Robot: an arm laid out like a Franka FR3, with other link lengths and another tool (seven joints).
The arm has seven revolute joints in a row. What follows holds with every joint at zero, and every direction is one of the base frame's. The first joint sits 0.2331 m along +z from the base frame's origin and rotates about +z. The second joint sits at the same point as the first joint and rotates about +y. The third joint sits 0.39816 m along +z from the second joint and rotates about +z. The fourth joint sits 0.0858 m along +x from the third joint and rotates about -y. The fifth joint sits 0.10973 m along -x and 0.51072 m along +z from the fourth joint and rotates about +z. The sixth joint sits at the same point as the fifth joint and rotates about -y. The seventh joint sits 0.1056 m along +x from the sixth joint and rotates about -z. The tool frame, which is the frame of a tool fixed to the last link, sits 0.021 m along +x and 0.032 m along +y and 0.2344 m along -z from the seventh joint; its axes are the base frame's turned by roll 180, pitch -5.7 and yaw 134.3 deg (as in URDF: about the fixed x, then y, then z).
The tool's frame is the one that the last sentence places.
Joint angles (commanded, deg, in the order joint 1, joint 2, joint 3, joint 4, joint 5, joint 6, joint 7), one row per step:
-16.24 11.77 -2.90 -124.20 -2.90 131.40 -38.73
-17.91 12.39 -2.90 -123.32 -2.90 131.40 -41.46
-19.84 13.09 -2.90 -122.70 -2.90 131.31 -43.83
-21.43 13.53 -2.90 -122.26 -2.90 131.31 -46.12
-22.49 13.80 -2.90 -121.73 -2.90 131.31 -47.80
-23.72 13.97 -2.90 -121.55 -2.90 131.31 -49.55
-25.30 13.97 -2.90 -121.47 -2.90 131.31 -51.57
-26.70 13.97 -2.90 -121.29 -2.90 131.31 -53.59
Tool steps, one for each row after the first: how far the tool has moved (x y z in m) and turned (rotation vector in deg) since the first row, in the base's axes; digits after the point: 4 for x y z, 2 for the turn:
-0.0017 -0.0209 0.0007 0.12 -0.18 1.06
-0.0077 -0.0437 -0.0021 0.36 0.03 1.49
-0.0135 -0.0625 -0.0034 0.55 0.07 2.19
-0.0156 -0.0758 -0.0018 0.57 -0.13 2.81
-0.0217 -0.0898 -0.0021 0.72 -0.12 3.32
-0.0304 -0.1072 -0.0013 0.85 -0.17 3.76
-0.0378 -0.1230 0.0004 0.94 -0.30 4.37

